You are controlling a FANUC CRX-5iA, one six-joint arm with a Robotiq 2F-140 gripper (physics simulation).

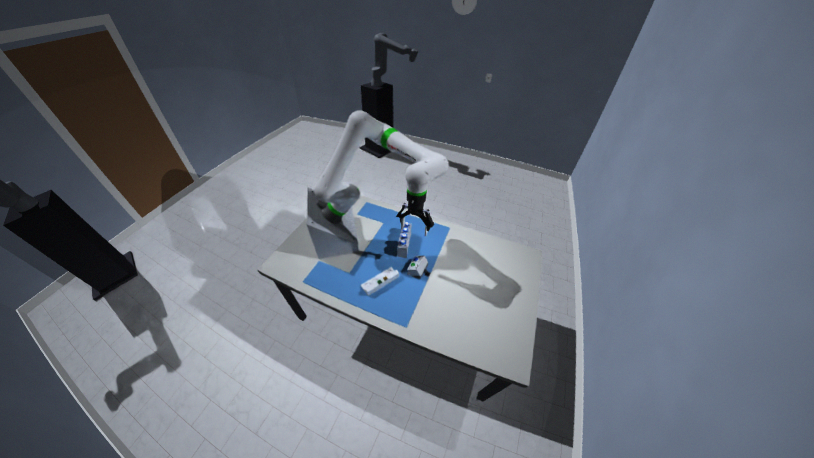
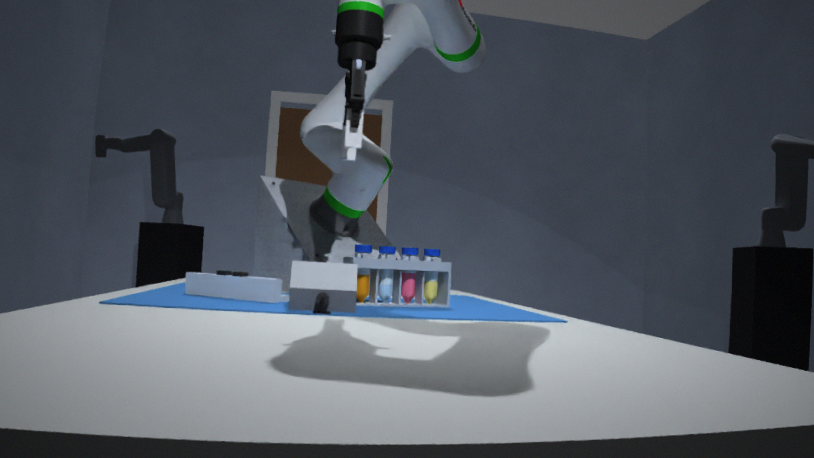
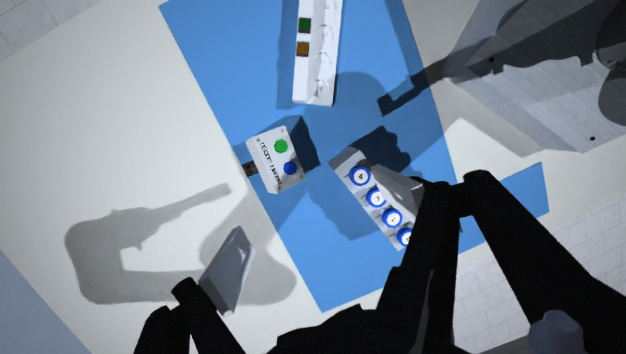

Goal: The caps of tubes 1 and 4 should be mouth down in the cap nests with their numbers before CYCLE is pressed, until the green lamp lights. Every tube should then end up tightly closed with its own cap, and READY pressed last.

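Pixels of known places: gripper, fingertip midpoint: [image 1: 414, 230] [image 2: 350, 154] [image 3: 311, 211]; arm's base, link origin: [image 1: 331, 214] [image 2: 332, 219].
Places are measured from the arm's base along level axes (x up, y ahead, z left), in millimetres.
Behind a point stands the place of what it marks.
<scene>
My gripper [image 1: 414, 229] {x 92, y 528, z 187 mm} [image 2: 351, 156] {x 92, y 528, z 187 mm} [image 3: 311, 211] {x 92, y 528, z 187 mm} is open and empty, pointing down high above the table beside the tube rack. The white tube rack [image 1: 403, 251] {x -137, y 461, z 179 mm} [image 2: 446, 266] {x -113, y 364, z 365 mm} [image 3: 345, 159] {x -112, y 454, z 175 mm} holds tubes with blue caps on top: cap 4 [image 3: 360, 175] {x -77, y 436, z 199 mm}, cap 3 [image 3: 376, 197] {x -77, y 409, z 242 mm}, cap 2 [image 3: 392, 217] {x -77, y 380, z 284 mm} and cap 1 [image 3: 405, 237] {x -77, y 355, z 328 mm}, partly behind a finger. The white nest block [image 1: 375, 284] {x -153, y 498, z -96 mm} [image 2: 233, 286] {x -174, y 523, z -39 mm} [image 3: 326, 95] {x -188, y 470, z 48 mm} shows no caps in its visible nests; its green lamp [image 3: 304, 25] {x -145, y 505, z -68 mm} and amber lamp [image 3: 302, 48] {x -145, y 513, z -31 mm} look dark. The button box [image 1: 418, 266] {x -119, y 609, z 146 mm} [image 2: 323, 277] {x -141, y 618, z 177 mm} [image 3: 267, 167] {x -117, y 599, z 176 mm} has a green button [image 3: 280, 146] {x -128, y 572, z 140 mm} and a blue button [image 3: 290, 167] {x -129, y 558, z 182 mm}.
The blue mat [image 1: 398, 310] {x -198, y 687, z -109 mm} [image 2: 500, 310] {x -198, y 365, z 482 mm} [image 3: 320, 280] {x -199, y 520, z 498 mm} lies on the pale table [image 1: 483, 330] {x -202, y 1103, z 107 mm} [image 2: 170, 370] {x -201, y 1173, z 225 mm} [image 3: 125, 130] {x -201, y 911, z 76 mm} beneath these things. The button box stands between the rack and nest block, near the mat's edge. The arm's grey base plate [image 3: 540, 105] {x -112, y 63, z 106 mm} stands beyond the mat.
</scene>
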